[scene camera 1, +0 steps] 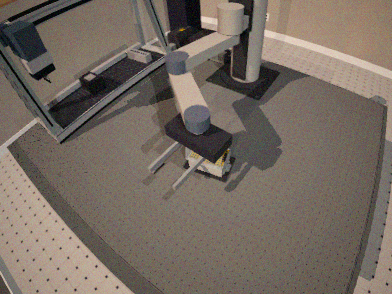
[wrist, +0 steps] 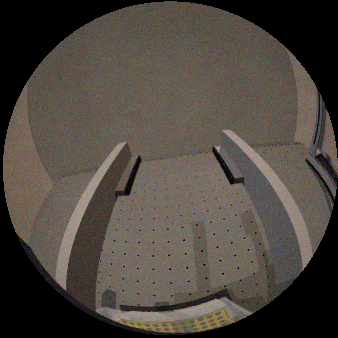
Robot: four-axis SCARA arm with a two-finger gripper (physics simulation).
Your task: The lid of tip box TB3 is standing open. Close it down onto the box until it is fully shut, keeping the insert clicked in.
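Places are measured from the arm's base along level axes (x right, y back, z down), in metres.
Pixels of known places: gripper, between the fingertips: (scene camera 1: 161, 179) (wrist: 174, 144); arm's base, origin of its link: (scene camera 1: 244, 77).
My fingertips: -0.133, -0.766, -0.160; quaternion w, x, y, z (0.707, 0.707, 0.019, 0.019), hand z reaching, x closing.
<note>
Ahead of a thing's pixels: the offset from my fingertips to its top centre, as dx, dy, dz. "*": to the spot under its first point.
The white tip box @[* -0.057, +0.146, +0.076] (scene camera 1: 209, 168) with a yellow insert (scene camera 1: 216, 159) (wrist: 180, 322) sits on a dark base on the grey mat, partly under the black gripper body. In the wrist view its near part shows at the bottom edge. The gripper body covers part of the box top, and I cannot make out the lid or its angle. My gripper (scene camera 1: 163, 178) (wrist: 174, 144) is shut as far as it goes, with its long fingers still standing apart and nothing between them. The fingertips are beyond the box, to its lower left in the scene view, above the mat.
A metal frame (scene camera 1: 97, 110) stands at the left, with a dark blue unit @[* +0.598, +0.024, -0.278] (scene camera 1: 30, 45) on it. Inside the frame are a small dark block @[* +0.670, +0.222, +0.027] (scene camera 1: 91, 80) and a pale rack @[* +0.667, +0.542, +0.057] (scene camera 1: 139, 55). The arm's column (scene camera 1: 256, 45) stands behind the box.
</note>
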